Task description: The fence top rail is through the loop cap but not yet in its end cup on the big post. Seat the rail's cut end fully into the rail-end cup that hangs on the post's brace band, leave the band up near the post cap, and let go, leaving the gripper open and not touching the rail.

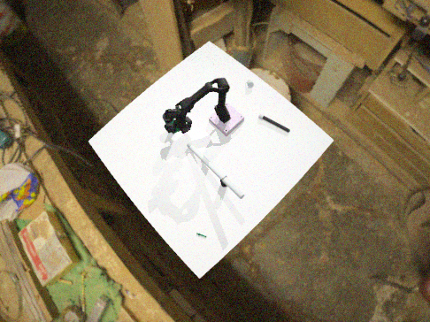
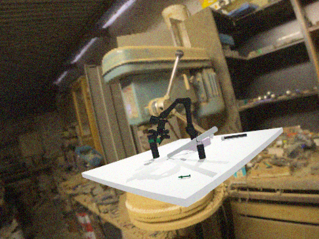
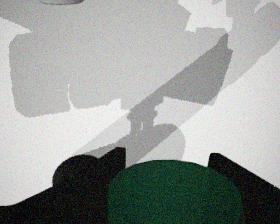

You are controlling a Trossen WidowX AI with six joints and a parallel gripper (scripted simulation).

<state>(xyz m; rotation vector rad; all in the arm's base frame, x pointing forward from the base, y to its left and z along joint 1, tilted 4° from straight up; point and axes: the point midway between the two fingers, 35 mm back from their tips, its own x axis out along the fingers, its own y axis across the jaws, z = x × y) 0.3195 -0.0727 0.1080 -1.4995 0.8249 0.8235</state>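
The green rail-end cup is 20 mm behind my gripper tip, 30 mm to the right of it and 30 mm above it. Also, from my gripper tip: green brace band: 10 mm behind, 50 mm to the right, 30 mm above; then smaller black post: 70 mm behind, 440 mm to the left, 20 mm below; then small green bolt: 240 mm ahead, 630 mm to the left, 120 mm below.
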